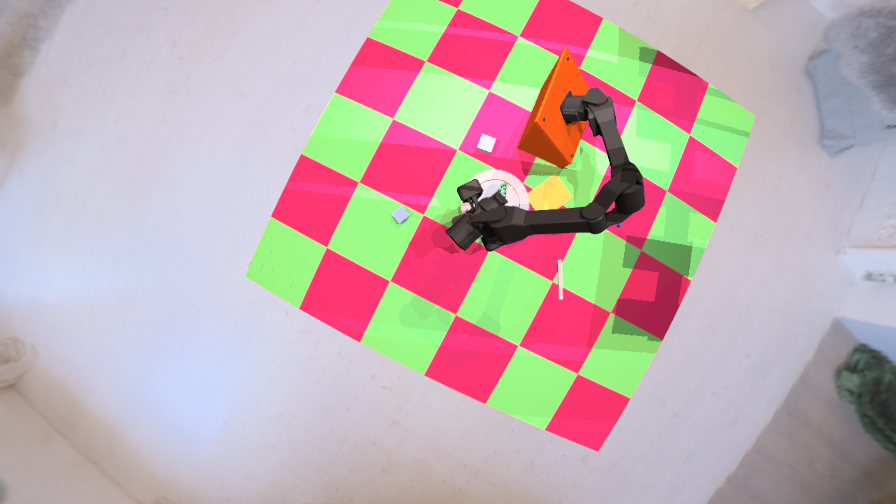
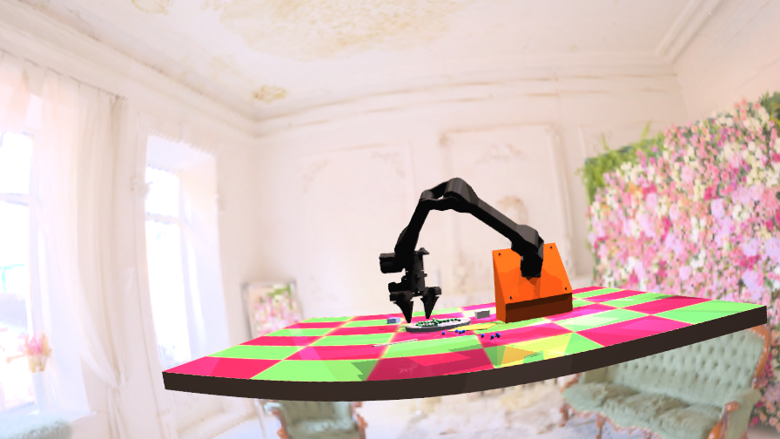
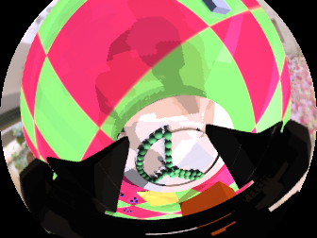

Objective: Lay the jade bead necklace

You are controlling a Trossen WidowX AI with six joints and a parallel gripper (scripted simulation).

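My gripper tip is 60 mm past the round bead board, 20 mm to the right of it and 10 mm above it. Round my gripper tip: pale blue cube: 200 mm to the right, 110 mm ahead, 10 mm below; white cube: 200 mm behind, 100 mm to the right, 10 mm below; yellow patch: 170 mm behind, 140 mm to the left, 20 mm below.
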